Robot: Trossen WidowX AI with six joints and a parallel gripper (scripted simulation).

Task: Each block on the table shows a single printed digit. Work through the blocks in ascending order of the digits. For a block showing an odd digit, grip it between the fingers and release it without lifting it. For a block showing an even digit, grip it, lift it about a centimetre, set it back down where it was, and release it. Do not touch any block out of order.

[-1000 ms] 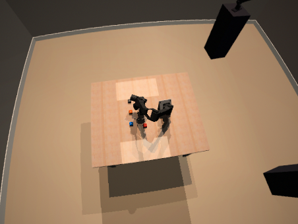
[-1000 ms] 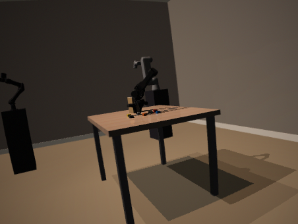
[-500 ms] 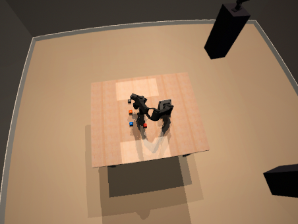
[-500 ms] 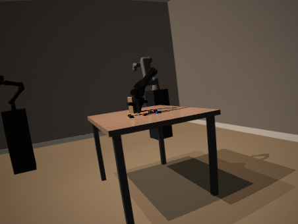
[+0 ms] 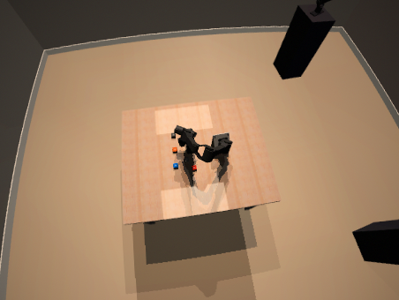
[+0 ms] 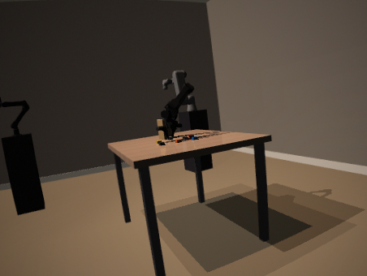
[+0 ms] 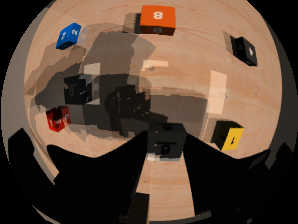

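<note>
My gripper tip is now 12 cm short of the orange block and 1 cm above it. Round my gripper tip: yellow block (2 cm behind, 9 cm to the right, 1 cm below); then grey block (5 cm ahead, 10 cm to the left, 1 cm below); then black block (10 cm ahead, 12 cm to the right, 1 cm below).
</note>
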